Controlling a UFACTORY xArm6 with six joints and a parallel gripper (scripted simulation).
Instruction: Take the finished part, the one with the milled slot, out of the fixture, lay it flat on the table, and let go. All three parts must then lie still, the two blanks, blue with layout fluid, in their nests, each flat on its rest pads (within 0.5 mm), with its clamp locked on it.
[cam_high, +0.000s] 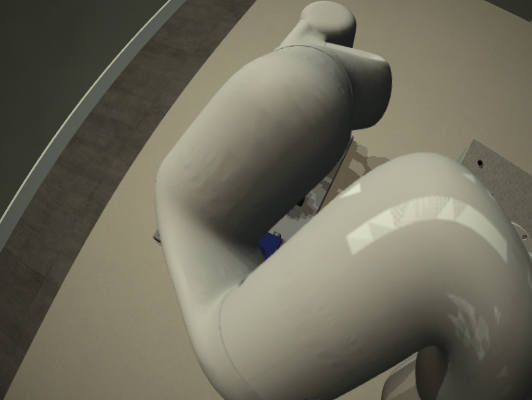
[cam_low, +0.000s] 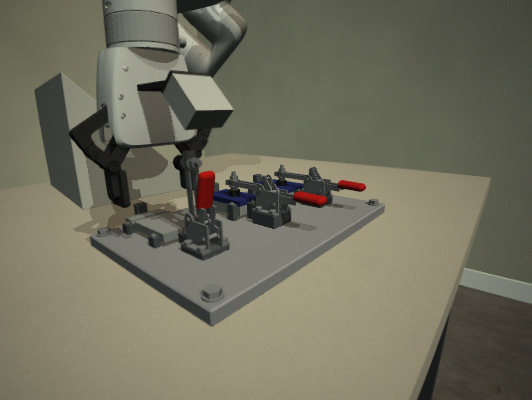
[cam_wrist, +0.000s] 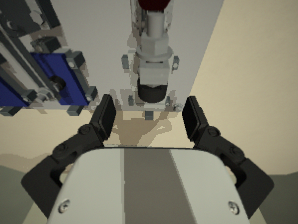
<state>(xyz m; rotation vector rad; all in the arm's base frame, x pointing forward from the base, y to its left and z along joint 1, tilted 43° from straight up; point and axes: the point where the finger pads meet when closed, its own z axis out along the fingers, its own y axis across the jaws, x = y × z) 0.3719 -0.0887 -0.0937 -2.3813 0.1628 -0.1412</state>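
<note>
My gripper is now 40 mm above the grey finished part and 10 mm past it. From my hand the other things lie so: blue blank: 220 mm to the left, 40 mm below, 20 mm ahead; grey fixture plate: 100 mm to the left, 60 mm below, 60 mm ahead.
</note>
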